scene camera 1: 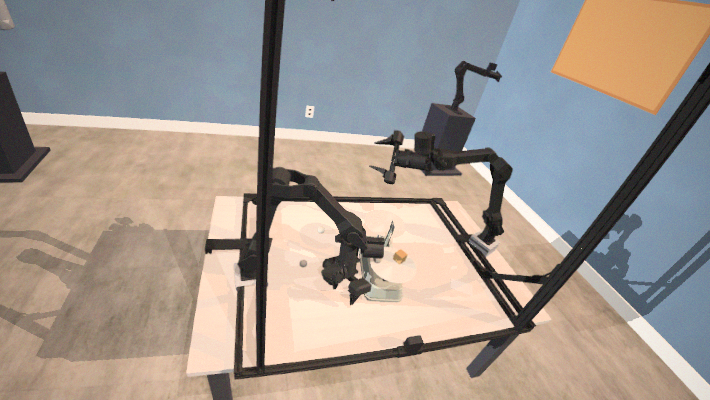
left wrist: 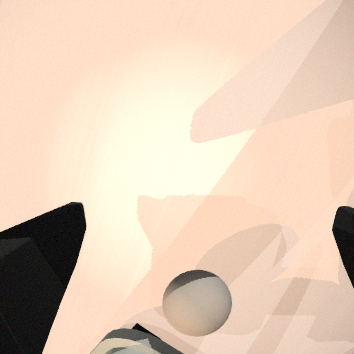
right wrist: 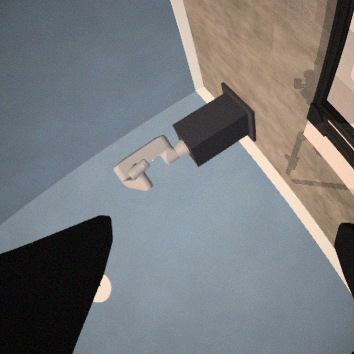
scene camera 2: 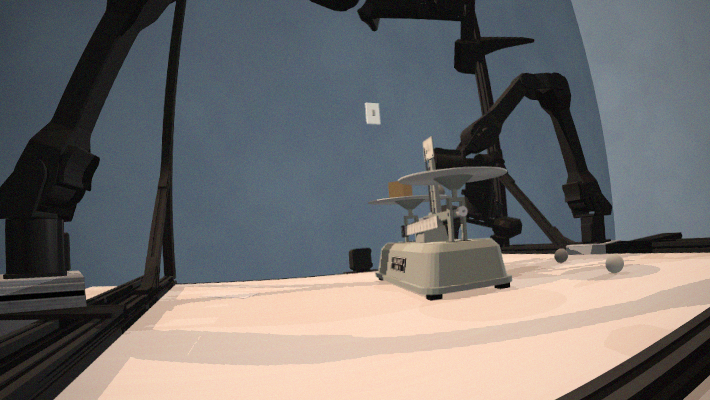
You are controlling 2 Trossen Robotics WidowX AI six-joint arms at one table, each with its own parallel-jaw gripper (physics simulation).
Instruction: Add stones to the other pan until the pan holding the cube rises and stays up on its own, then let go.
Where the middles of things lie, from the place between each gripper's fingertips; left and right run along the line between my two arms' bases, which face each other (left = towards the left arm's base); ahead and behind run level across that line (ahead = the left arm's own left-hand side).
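Labels:
There's a grey balance scale (scene camera 2: pixel 433 265) that's 10 cm ahead of my left hand, 10 cm above it and 17 cm to the right of it. As for my right hand, it's 23 cm above the scale, 26 cm past it and 1 cm to the left of it. Going by its middle, the scale is nearer to my left hand than to my right hand.

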